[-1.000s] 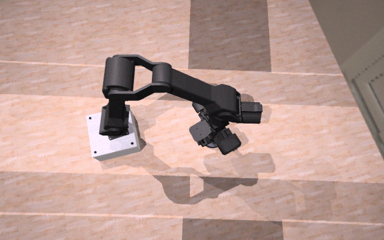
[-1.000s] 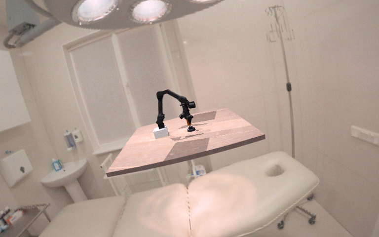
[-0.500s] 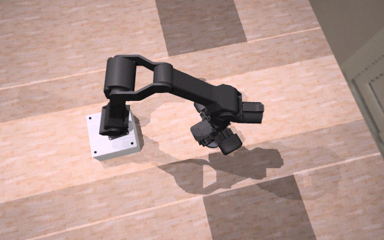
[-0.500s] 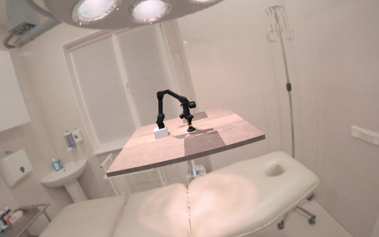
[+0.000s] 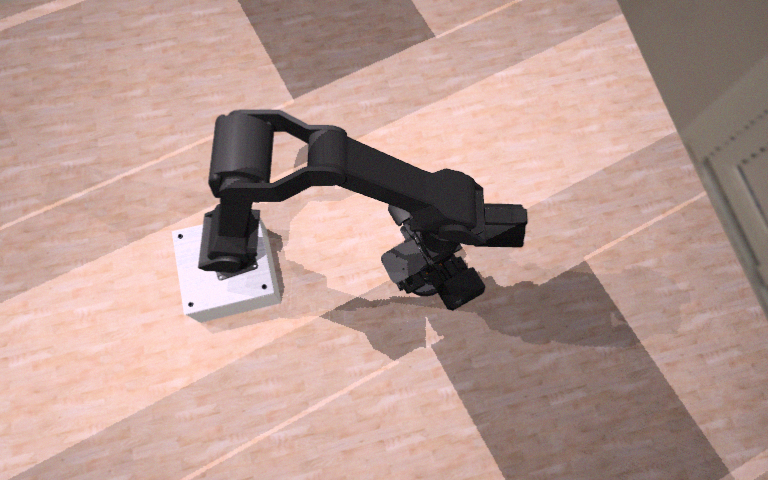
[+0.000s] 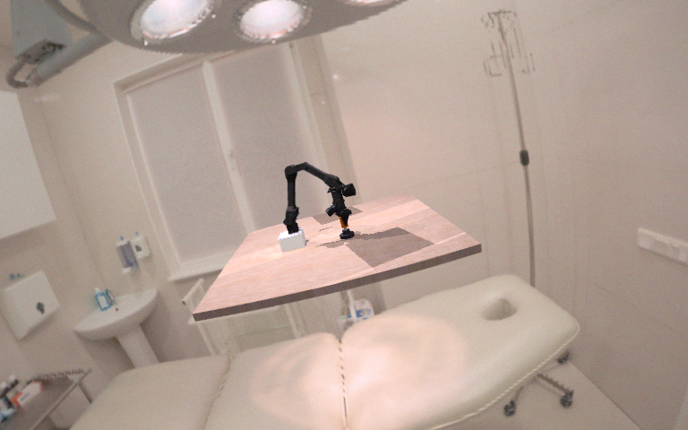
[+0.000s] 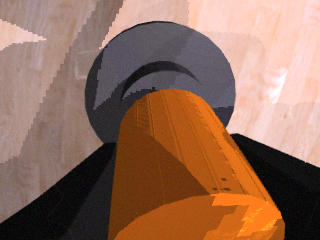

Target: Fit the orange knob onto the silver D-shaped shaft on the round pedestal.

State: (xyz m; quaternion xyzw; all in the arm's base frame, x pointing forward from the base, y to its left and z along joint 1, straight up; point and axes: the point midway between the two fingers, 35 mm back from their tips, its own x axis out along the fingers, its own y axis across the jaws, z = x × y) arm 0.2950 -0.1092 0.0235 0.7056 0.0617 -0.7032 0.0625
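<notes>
The orange knob is 3 cm above my gripper tip. From my gripper tip the other things lie so: round pedestal (4 cm below).
</notes>
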